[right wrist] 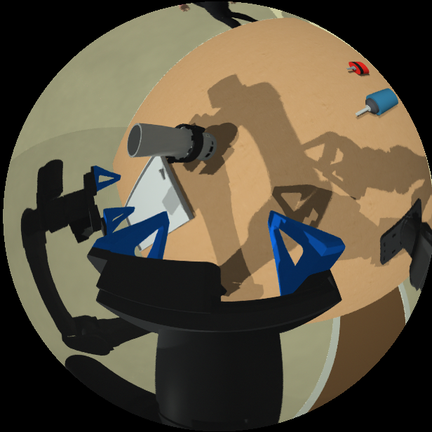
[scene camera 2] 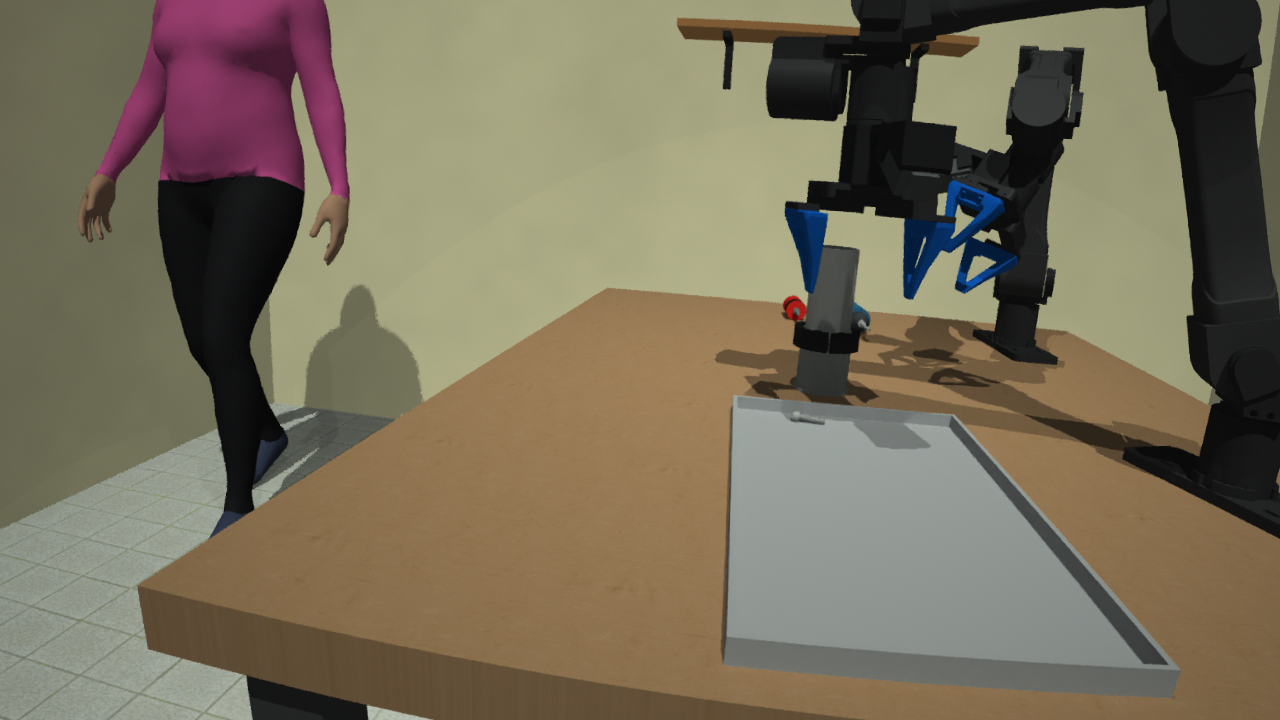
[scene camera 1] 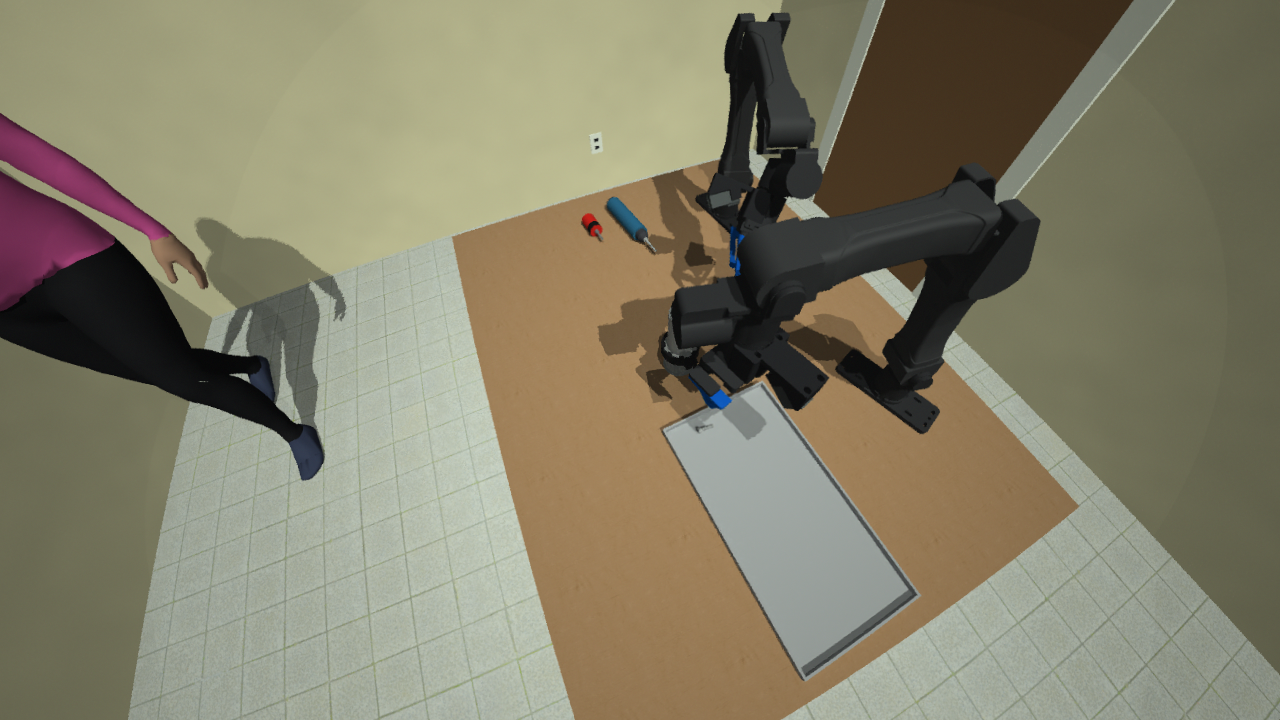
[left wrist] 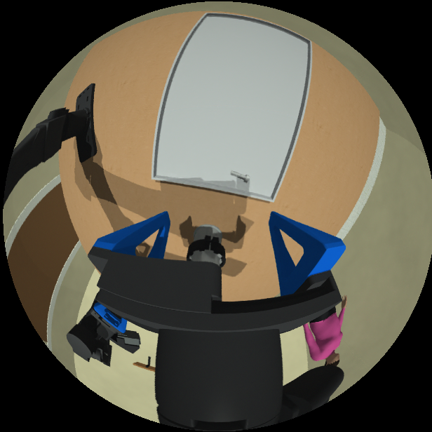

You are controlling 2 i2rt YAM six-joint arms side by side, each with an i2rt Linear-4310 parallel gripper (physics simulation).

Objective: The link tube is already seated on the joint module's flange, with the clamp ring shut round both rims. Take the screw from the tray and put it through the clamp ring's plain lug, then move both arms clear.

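Places are measured from the left arm's base along level axes (x ahead, y left, z up), in millimetres.
Where they show: left gripper, between the fingertips: (scene camera 2: 859, 295) (scene camera 1: 730, 387); right gripper, between the fingertips: (scene camera 2: 952, 271) (scene camera 1: 735, 273); left arm's base, origin of its link: (scene camera 2: 1229, 496) (scene camera 1: 885, 390); right arm's base, origin of its link: (scene camera 2: 1011, 348) (scene camera 1: 724, 214).
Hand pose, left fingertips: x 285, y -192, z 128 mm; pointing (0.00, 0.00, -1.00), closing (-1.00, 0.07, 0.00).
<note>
Things, the pixels of their top centre, and the offset from my left fingertips. "spot": a spot on its surface instead. Level surfaces: height alone.
- grey link tube, centre of its top: (scene camera 2: 836, 247) 35 mm back, 140 mm right, 32 mm up
- joint module, centre of its top: (scene camera 2: 826, 333) 35 mm back, 140 mm right, 64 mm down
- black clamp ring, a spot on its surface: (scene camera 2: 810, 340) spot: 6 mm back, 117 mm right, 68 mm down
- screw, centre of its top: (scene camera 2: 809, 412) (scene camera 1: 706, 426) 34 mm ahead, 5 mm right, 114 mm down
- tray, centre of its top: (scene camera 2: 883, 486) (scene camera 1: 781, 506) 49 mm ahead, 177 mm left, 112 mm down
- red tool, centre of its top: (scene camera 2: 796, 299) (scene camera 1: 594, 223) 166 mm back, 574 mm right, 94 mm down
- blue tool, a spot on its surface: (scene camera 1: 628, 220) spot: 234 mm back, 515 mm right, 90 mm down
- wooden table, height of its surface: 128 mm down
The grey link tube (scene camera 2: 832, 286) (right wrist: 160, 141) stands upright on the joint module (scene camera 2: 821, 371), with the black clamp ring (scene camera 2: 810, 340) (left wrist: 200, 247) (right wrist: 198, 142) round the joint. The plain lug cannot be made out. The screw (scene camera 1: 702, 428) (scene camera 2: 805, 418) (left wrist: 240, 176) (right wrist: 162, 173) lies in the tray (scene camera 1: 805, 537) (scene camera 2: 877, 555) (left wrist: 235, 100), near its tube-side end. My left gripper (scene camera 2: 860, 293) (left wrist: 219, 216) is open and empty, pointing down above that end of the tray; its arm hides the tube in scene camera 1. My right gripper (scene camera 2: 955, 268) (right wrist: 218, 216) is open and empty, off to the side of the tube.
A red tool (scene camera 1: 590, 225) (right wrist: 359, 68) and a blue tool (scene camera 1: 628, 220) (right wrist: 383, 101) lie on the wooden table (scene camera 1: 554, 358) beyond the tube. A person (scene camera 1: 53, 214) (scene camera 2: 237, 98) stands beside the table. A shelf (scene camera 2: 760, 34) hangs on the wall behind.
</note>
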